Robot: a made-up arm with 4 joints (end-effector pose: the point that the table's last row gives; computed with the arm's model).
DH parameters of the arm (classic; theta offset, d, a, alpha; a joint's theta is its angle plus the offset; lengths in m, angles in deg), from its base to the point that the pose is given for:
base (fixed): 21.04 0 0.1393 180
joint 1: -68.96 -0.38 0.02 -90
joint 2: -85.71 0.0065 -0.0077 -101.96
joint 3: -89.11 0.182 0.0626 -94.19
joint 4: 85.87 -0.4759 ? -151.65
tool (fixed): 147.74 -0.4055 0 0
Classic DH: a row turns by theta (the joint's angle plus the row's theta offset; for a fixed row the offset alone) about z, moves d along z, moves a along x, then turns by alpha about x.
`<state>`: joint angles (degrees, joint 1 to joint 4).
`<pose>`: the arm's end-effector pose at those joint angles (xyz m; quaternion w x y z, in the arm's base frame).
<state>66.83 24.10 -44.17 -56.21</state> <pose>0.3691 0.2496 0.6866 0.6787 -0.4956 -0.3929 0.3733</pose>
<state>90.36 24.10 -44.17 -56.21</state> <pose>0.4289 0.1375 0.6866 0.7406 -0.5653 -0.2836 0.2271</pose>
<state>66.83 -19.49 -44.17 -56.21</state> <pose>0.4929 0.3025 0.4102 0.6919 -0.4319 -0.0786 0.5732</pose>
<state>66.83 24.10 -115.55 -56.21</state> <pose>0.3499 0.3629 0.5870 0.3261 -0.9054 -0.2396 0.1287</pose>
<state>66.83 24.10 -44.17 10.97</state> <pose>0.2778 0.0423 0.7501 0.7649 -0.3997 -0.4701 -0.1847</pose>
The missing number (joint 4, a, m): -0.0901
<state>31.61 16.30 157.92 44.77</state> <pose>0.0326 0.3147 0.2206 0.4004 0.2939 0.7989 0.3393</pose>
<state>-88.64 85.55 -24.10 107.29</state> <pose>0.2840 0.1005 0.3734 0.8244 0.3285 0.3976 0.2330</pose>
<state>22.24 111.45 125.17 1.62</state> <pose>0.0805 0.2188 0.7371 0.1701 0.5917 -0.0957 0.7822</pose>
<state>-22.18 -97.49 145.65 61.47</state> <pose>0.0823 -0.2008 0.3446 0.2295 -0.5250 0.7108 -0.4080</pose>
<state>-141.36 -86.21 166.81 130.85</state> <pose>0.1826 0.1464 0.3766 0.1633 -0.8294 -0.2826 -0.4535</pose>
